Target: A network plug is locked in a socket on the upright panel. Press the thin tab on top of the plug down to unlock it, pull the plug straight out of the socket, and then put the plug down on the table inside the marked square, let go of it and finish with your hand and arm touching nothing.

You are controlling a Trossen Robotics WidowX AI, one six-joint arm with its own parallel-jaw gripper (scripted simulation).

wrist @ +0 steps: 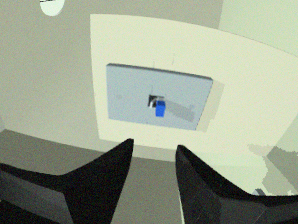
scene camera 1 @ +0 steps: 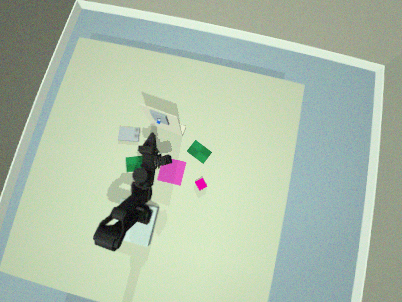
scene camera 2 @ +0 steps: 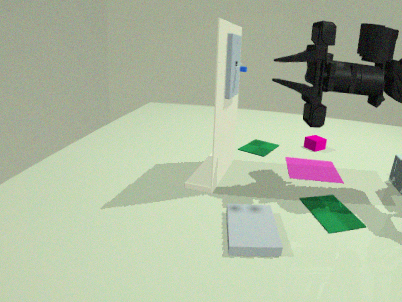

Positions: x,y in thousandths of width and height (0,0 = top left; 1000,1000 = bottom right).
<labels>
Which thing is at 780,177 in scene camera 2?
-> My gripper.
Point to a grey block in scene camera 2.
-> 626,763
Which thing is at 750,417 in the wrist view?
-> A white panel.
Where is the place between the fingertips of my gripper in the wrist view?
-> At 522,658
</labels>
